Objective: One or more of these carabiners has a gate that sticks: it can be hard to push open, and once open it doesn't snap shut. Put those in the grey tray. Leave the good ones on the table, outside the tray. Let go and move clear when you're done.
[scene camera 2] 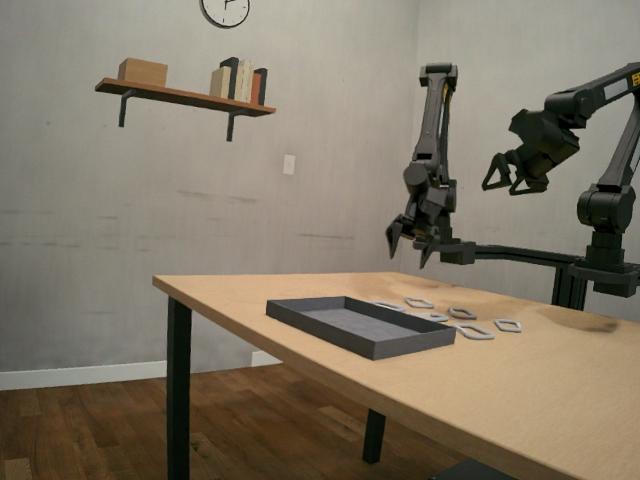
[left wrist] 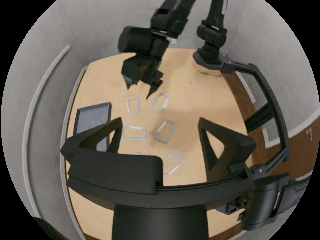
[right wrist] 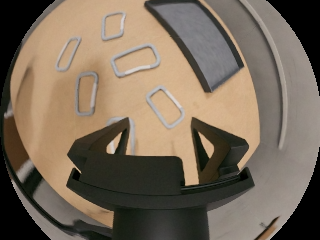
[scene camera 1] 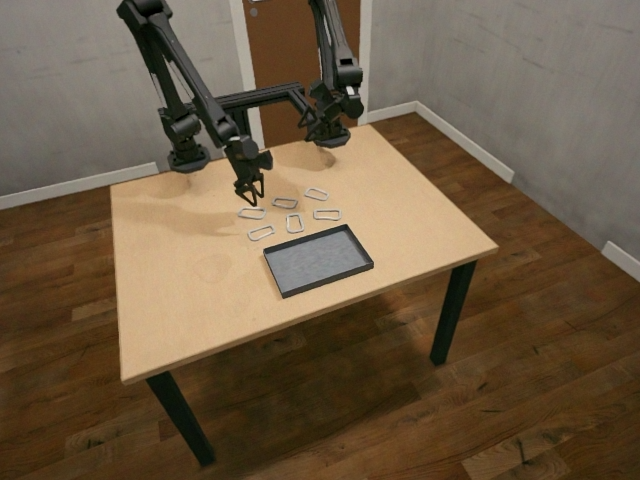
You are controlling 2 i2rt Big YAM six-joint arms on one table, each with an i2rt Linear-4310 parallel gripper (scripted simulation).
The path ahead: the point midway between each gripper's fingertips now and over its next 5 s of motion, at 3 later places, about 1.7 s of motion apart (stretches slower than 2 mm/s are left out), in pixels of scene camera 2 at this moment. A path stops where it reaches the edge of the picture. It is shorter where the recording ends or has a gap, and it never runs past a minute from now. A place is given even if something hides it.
My left gripper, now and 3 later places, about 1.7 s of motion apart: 496, 190; 460, 166; 509, 204; 480, 208
My right gripper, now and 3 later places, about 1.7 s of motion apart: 406, 264; 386, 307; 384, 296; 393, 295
